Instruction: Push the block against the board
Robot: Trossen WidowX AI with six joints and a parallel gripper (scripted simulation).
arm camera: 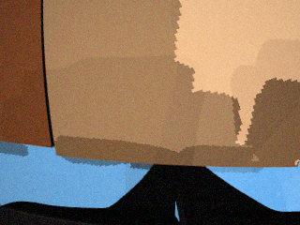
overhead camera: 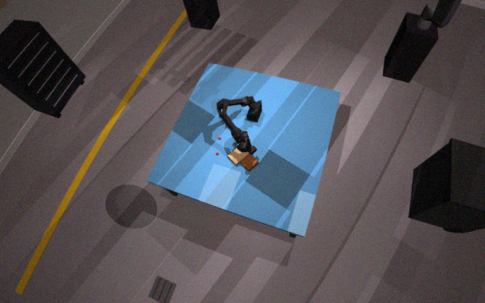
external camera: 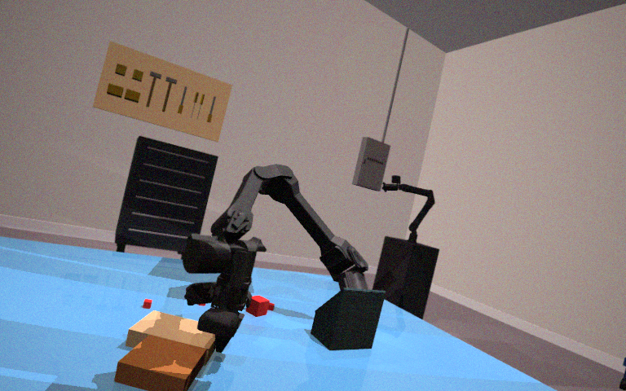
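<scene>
The light tan board lies 7 cm ahead of my gripper tip, 4 cm to the right of it and 1 cm above it. From my gripper tip the other things lie so: orange square block 11 cm ahead, 6 cm to the left, 1 cm above; then red cube 16 cm behind, 21 cm to the right, 1 cm above.
</scene>
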